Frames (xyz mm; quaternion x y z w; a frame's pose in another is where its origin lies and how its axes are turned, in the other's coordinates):
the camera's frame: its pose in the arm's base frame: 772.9 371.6 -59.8 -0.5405 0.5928 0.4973 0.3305
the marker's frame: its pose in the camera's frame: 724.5 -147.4 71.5 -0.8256 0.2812 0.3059 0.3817
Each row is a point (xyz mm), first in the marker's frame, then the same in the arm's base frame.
Working: the marker's frame: its pose in the arm's base frame: 762.4 224.8 -787.9 0.4377 -0.0740 -0.6283 0.6389

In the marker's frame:
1: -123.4 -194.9 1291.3
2: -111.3 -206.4 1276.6
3: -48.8 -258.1 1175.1
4: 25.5 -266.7 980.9
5: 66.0 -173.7 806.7
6: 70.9 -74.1 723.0
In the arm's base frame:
1: -238.3 -236.6 -76.3
2: -234.9 -238.2 -98.2
3: -195.2 -236.2 -221.9
4: -61.6 -208.6 -379.0
5: 127.4 -178.6 -442.4
6: 255.9 -161.0 -430.4

